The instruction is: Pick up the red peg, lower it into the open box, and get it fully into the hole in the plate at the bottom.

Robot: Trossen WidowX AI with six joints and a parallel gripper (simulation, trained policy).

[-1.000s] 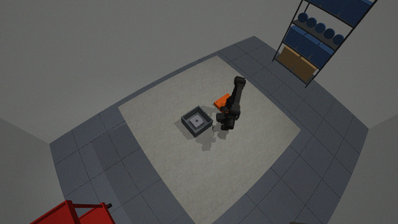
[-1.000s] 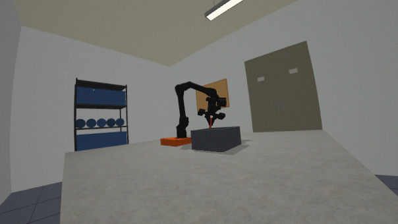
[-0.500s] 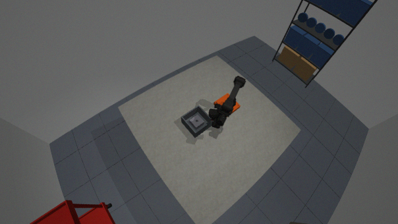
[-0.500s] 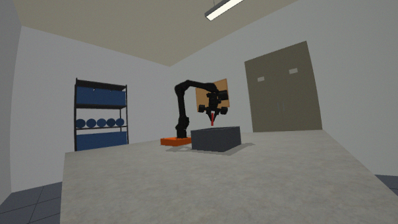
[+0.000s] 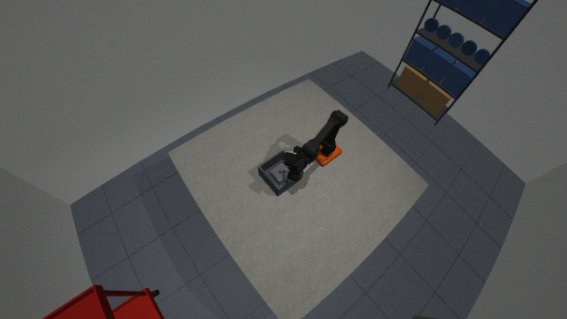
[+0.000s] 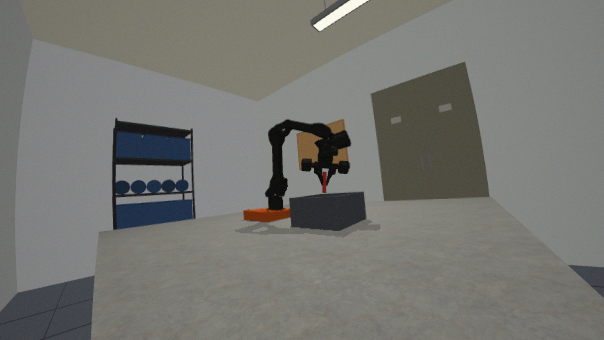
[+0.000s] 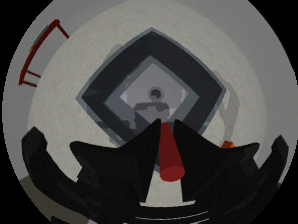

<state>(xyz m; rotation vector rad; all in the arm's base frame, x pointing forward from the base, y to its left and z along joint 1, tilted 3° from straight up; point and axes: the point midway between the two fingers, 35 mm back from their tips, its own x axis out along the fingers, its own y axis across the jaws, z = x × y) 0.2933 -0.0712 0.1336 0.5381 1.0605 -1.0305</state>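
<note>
The grey box is 11 cm below my gripper tip, 4 cm to the right of it and 2 cm ahead of it. Round my gripper tip: red peg 2 cm to the left, 1 cm behind, 1 cm above.
</note>
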